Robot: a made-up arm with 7 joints.
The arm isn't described. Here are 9 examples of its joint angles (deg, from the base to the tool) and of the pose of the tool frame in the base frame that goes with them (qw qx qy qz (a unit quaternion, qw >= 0); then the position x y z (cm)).
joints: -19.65 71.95 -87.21 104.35 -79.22 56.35 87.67
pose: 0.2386 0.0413 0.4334 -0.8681 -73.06 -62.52 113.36
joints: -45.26 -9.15 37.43 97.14 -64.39 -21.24 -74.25
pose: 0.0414 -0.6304 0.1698 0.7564 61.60 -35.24 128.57
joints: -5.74 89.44 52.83 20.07 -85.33 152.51 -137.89
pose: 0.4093 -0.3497 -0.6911 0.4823 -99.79 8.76 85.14
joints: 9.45 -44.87 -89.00 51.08 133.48 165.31 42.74
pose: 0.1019 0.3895 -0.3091 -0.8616 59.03 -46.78 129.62
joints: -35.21 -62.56 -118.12 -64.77 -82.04 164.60 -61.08
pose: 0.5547 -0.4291 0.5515 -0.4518 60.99 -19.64 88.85
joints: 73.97 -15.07 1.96 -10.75 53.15 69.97 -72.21
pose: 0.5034 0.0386 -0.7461 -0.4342 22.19 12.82 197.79
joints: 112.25 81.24 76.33 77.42 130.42 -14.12 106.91
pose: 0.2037 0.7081 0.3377 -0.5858 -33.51 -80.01 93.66
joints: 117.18 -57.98 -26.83 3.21 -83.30 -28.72 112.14
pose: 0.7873 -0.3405 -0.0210 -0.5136 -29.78 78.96 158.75
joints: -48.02 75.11 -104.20 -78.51 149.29 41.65 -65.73
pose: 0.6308 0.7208 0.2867 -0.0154 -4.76 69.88 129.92
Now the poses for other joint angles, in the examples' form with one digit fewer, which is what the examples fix.
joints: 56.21 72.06 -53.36 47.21 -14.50 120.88 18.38
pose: 0.239 0.149 -0.276 -0.919 -23.0 -97.3 129.6
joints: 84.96 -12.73 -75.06 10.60 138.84 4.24 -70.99
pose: 0.316 0.131 -0.936 0.089 20.6 38.6 195.9
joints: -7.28 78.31 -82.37 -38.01 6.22 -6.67 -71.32
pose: 0.179 0.526 -0.360 0.749 -100.3 30.9 99.8
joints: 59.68 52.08 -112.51 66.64 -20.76 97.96 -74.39
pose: 0.026 -0.925 0.134 -0.354 3.0 -100.7 126.8
